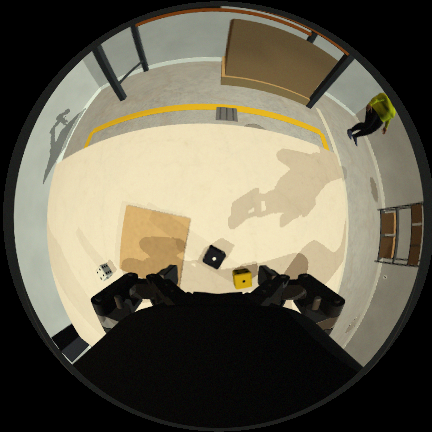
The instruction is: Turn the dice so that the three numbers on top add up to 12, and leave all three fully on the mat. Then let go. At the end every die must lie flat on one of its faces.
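Places are measured from the arm's base along level axes (x ahead, y left, z up), in millimetres.
Where they show: gripper, between the fingertips: (217, 274).
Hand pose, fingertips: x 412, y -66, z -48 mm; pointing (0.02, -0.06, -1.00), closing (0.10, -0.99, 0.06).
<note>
After its pixels a point has its place.
A black die (214, 257) {x 411, y -67, z -136 mm} lies on the table right of the tan mat (145, 224) {x 450, y 69, z -162 mm}, off it, one white pip on its upper face. A yellow die (242, 280) {x 372, y -119, z -137 mm} lies near it, lower right, also off the mat; its upper face shows one black pip, and a darker side face shows at its far edge. A white die (104, 271) {x 333, y 167, z -141 mm} with black pips lies off the mat to the left; its upper number is too small to read surely. My gripper (217, 274) {x 412, y -66, z -48 mm} is open and empty, above the table. The black and yellow dice show between its spread fingers; the left finger overlaps the mat's near edge.
The pale table top (200, 165) {x 575, y -23, z -166 mm} extends beyond the mat and dice, with arm shadows across it. A dark chair-like object (72, 345) is at the lower left. A person (381, 110), a brown box (280, 60) and a shelf rack stand off the table.
</note>
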